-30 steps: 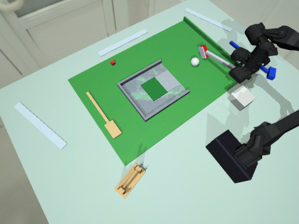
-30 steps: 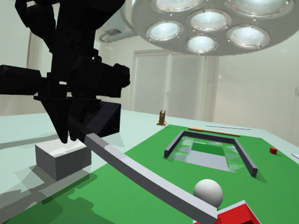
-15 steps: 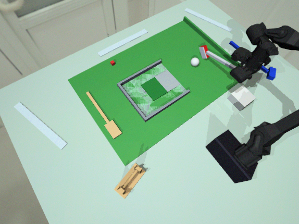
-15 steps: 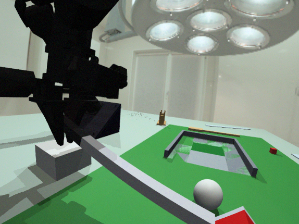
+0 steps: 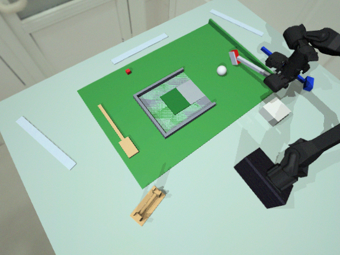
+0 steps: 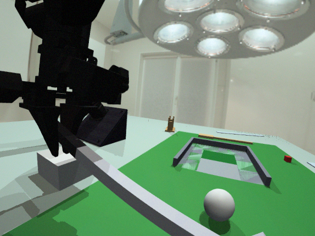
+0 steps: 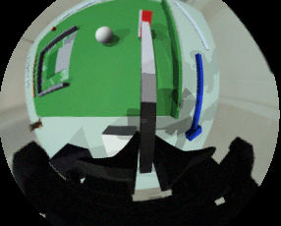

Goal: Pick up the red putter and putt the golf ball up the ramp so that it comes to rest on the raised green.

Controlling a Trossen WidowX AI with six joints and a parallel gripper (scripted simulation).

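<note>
Right now the white block is 6 cm behind my gripper tip, 5 cm to the left of it and 5 cm below it. Round my gripper tip: red putter: 12 cm ahead, 1 cm below; then blue putter: 19 cm to the right, 6 cm below, 5 cm ahead; then white golf ball: 21 cm ahead, 8 cm to the left, 5 cm below.
</note>
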